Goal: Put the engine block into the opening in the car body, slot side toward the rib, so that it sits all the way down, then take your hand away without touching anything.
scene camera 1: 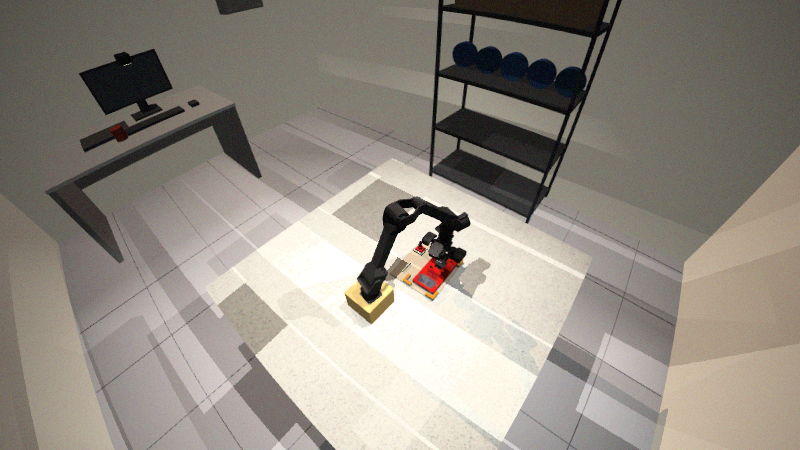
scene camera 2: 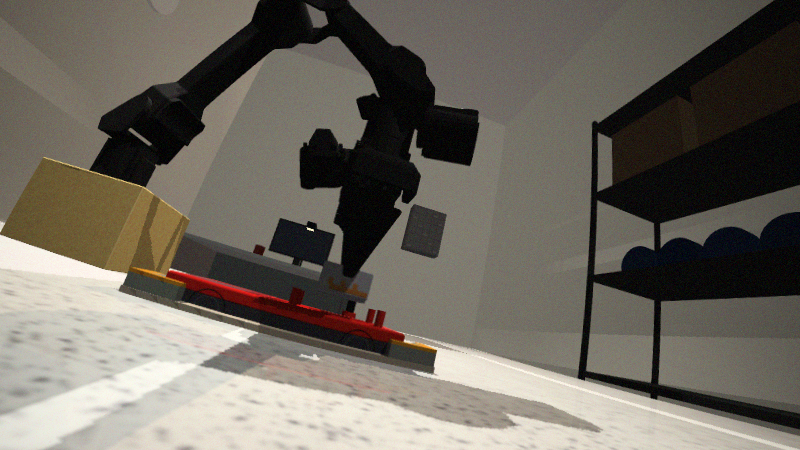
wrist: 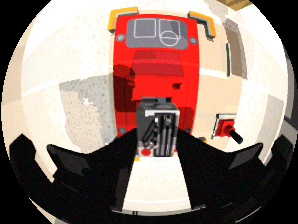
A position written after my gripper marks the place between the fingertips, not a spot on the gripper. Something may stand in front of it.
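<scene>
There is my gripper (scene camera 2: 346, 278), which I also find in another view, the gripper (scene camera 1: 441, 259), and from the wrist as well, the gripper (wrist: 156, 132). It holds an engine block (scene camera 2: 331, 281), and the wrist view shows me that same engine block (wrist: 157, 123). A red car body (scene camera 1: 431, 277) is here too, and the wrist view includes the body (wrist: 156, 59).
</scene>
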